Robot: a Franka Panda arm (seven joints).
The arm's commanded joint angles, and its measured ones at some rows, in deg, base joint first. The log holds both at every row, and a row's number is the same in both.
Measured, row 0:
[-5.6 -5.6 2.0 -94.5 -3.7 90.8 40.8]
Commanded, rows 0 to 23:
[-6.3 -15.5 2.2 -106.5 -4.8 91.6 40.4]
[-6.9 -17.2 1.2 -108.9 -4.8 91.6 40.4]
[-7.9 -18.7 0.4 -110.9 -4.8 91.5 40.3]
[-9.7 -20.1 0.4 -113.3 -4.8 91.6 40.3]
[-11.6 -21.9 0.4 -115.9 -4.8 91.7 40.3]
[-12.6 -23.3 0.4 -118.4 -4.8 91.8 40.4]
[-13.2 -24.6 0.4 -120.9 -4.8 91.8 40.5]
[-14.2 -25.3 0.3 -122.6 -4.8 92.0 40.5]
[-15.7 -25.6 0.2 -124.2 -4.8 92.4 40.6]
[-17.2 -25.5 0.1 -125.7 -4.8 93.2 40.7]
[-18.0 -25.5 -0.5 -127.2 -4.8 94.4 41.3]
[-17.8 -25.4 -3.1 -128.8 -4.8 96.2 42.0]
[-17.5 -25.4 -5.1 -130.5 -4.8 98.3 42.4]
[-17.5 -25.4 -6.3 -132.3 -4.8 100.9 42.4]
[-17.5 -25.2 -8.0 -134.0 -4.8 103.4 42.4]
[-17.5 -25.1 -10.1 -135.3 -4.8 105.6 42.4]
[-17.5 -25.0 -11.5 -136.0 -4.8 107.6 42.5]
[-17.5 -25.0 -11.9 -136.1 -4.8 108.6 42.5]
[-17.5 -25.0 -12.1 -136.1 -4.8 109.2 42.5]
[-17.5 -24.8 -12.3 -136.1 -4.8 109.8 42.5]
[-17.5 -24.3 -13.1 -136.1 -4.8 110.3 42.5]
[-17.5 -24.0 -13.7 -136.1 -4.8 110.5 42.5]
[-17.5 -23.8 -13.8 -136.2 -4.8 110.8 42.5]
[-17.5 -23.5 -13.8 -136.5 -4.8 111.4 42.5]
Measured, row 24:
[-17.6 -24.1 -13.4 -135.8 -4.3 109.1 41.4]
